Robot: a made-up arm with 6 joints. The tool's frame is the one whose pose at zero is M. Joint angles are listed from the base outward.
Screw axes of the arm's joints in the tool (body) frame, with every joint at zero. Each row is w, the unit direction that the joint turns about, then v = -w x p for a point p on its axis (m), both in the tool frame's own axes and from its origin. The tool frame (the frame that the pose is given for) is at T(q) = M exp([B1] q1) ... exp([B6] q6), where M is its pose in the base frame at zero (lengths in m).
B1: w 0 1 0 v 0.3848 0 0.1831
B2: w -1 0 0 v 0 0.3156 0.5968
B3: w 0 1 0 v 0.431 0 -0.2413
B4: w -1 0 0 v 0 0.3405 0.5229
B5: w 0 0 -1 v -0.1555 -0.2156 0
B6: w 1 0 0 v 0 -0.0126 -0.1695
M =
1 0 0 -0.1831
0 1 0 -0.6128
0 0 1 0.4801
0 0 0 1
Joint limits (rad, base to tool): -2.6..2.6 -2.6..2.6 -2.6..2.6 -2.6..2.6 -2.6..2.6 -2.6..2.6
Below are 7 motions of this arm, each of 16 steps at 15 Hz.
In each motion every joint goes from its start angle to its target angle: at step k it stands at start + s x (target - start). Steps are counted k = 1, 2, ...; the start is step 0. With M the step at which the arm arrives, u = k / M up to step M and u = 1 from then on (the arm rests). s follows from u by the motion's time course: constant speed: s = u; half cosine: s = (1 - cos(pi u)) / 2; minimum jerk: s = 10 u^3 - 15 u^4 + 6 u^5.
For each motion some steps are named. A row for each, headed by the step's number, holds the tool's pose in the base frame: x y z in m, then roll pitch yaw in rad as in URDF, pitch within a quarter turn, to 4 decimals.
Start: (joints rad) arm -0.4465 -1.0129 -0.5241 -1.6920 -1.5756 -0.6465
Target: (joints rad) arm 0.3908 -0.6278 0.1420 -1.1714 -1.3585 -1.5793
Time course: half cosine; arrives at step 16
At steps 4, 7, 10, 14, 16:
4: -0.1187 -0.2038 -0.4068 2.9286 -0.3516 -2.1649
7: -0.2657 -0.3009 -0.3680 2.4188 -0.7549 -1.9182
10: -0.3969 -0.4121 -0.2285 1.4366 -1.0184 -1.1850
14: -0.4353 -0.4975 -0.0363 0.4354 -0.8559 -0.3693
16: -0.4324 -0.5069 -0.0077 0.3360 -0.8085 -0.2916

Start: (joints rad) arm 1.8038 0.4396 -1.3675 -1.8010 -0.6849 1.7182
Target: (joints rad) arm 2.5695 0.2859 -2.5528 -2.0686 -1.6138 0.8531
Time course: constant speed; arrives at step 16
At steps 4, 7, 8, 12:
4: 0.2949 -0.1455 0.2809 -2.6913 -0.5236 -0.0058
7: 0.3511 -0.1395 0.2663 -2.6475 -0.6944 -0.2847
8: 0.3693 -0.1396 0.2601 -2.6193 -0.7403 -0.3953
12: 0.4344 -0.1510 0.2279 -2.4421 -0.8522 -0.9169

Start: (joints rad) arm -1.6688 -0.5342 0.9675 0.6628 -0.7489 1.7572
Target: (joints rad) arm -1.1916 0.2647 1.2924 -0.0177 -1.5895 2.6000
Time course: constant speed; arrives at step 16
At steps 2, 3, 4, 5, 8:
2: 0.0374 -0.1105 0.0117 1.0447 -0.0190 1.1182
3: 0.0256 -0.1169 -0.0024 1.1653 0.0221 1.1286
4: 0.0110 -0.1237 -0.0145 1.2870 0.0581 1.1424
5: -0.0060 -0.1310 -0.0244 1.4096 0.0888 1.1593
8: -0.0683 -0.1539 -0.0386 1.7793 0.1466 1.2207

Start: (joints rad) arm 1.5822 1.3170 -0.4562 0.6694 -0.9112 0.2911
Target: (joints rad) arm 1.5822 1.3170 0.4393 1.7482 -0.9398 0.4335
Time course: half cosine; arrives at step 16
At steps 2, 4, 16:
2: 0.2883 0.3974 0.4678 1.3577 0.8668 -3.0453
4: 0.2400 0.4001 0.4135 1.5354 0.8586 -2.8108
16: -0.1475 0.0995 0.1418 1.9161 0.1959 -1.6810

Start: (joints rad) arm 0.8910 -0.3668 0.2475 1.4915 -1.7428 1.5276
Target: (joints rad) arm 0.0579 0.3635 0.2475 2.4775 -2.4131 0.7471
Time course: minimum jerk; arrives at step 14
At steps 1, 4, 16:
1: -0.0602 0.0044 0.5192 2.8344 0.2036 2.7274
4: -0.1276 0.0496 0.5019 2.8258 0.2726 2.9694
16: -0.4832 0.1058 0.0362 -2.7959 -0.0331 -2.5390

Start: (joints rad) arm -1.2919 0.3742 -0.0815 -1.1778 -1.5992 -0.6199
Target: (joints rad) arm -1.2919 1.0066 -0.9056 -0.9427 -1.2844 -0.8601
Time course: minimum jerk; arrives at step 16
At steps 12, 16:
12: -0.7084 -0.2263 -0.1794 -2.5740 0.4115 1.6778
16: -0.7318 -0.1877 -0.2023 -2.6597 0.4638 1.5962

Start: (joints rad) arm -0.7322 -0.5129 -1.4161 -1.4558 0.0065 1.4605
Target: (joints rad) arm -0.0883 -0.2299 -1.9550 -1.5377 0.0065 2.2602
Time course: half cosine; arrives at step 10
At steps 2, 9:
2: -0.1253 -0.3019 0.0321 -0.7355 -0.8577 -2.3514
9: -0.3767 -0.3182 0.2270 0.1484 -1.0476 -2.6869

